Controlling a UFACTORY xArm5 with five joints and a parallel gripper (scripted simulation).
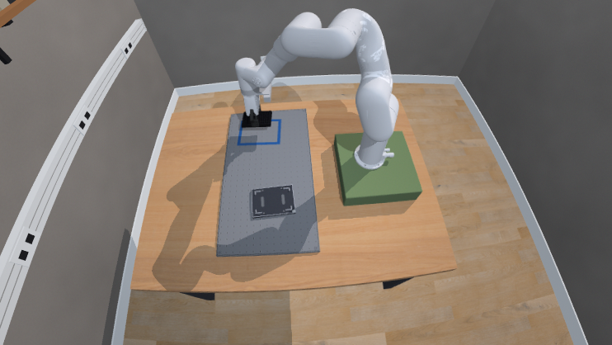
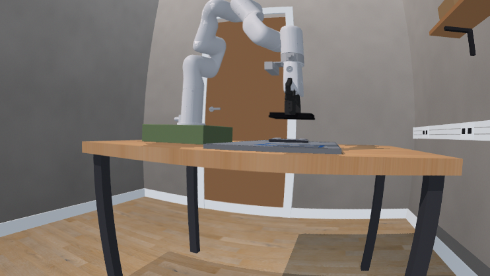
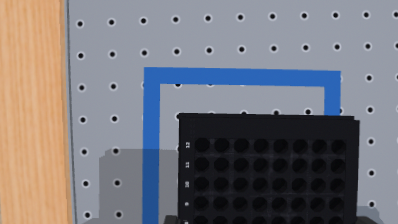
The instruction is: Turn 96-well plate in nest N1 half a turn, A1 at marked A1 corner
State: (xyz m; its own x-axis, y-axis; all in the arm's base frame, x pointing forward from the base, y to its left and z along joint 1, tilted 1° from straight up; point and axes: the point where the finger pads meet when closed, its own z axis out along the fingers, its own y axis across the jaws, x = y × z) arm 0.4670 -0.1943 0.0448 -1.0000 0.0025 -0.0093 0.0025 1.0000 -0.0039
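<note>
My hand is 8 cm past the plate nest N1, 36 cm to the right of it and 9 cm above it. The rest, counted from my hand: black 96-well plate: 1 cm below.
</note>
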